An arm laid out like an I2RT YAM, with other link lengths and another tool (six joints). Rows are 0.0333 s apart.
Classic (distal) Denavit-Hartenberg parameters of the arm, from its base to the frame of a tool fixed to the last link. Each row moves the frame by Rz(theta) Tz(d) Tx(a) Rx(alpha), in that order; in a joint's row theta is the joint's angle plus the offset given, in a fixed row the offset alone. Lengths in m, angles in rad.
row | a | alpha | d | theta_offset
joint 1 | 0.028 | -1.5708 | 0.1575 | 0
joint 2 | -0.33 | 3.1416 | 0 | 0
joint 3 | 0.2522 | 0 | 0 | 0.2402
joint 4 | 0.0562 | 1.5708 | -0.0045 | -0.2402
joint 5 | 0 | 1.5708 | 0.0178 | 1.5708
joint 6 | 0.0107 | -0.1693 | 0.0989 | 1.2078
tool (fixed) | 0 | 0 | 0.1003 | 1.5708
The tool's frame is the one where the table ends.
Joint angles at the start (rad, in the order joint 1, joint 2, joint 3, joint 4, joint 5, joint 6):
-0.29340 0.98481 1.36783 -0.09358 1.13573 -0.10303
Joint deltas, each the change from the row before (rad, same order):
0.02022 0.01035 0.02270 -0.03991 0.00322 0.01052
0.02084 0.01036 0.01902 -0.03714 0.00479 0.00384
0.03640 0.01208 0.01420 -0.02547 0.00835 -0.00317
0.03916 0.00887 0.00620 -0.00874 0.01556 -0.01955
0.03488 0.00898 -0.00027 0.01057 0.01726 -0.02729
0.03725 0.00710 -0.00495 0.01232 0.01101 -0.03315
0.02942 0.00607 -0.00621 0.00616 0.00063 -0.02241
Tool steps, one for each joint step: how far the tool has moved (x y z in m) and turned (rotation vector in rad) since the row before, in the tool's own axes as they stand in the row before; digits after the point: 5 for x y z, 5 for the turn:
0.00549 0.00149 -0.00093 0.00956 0.02191 -0.01072
0.00585 0.00053 -0.00088 0.01132 0.02109 -0.01828
0.01016 0.00130 -0.00158 0.00680 0.03181 -0.02032
0.00916 0.00106 -0.00214 0.00489 0.02568 -0.02639
0.00847 0.00149 -0.00138 0.00123 0.01770 -0.02355
0.01028 0.00134 -0.00182 -0.00157 0.02551 -0.03085
0.01038 0.00101 -0.00121 -0.00366 0.02807 -0.02700

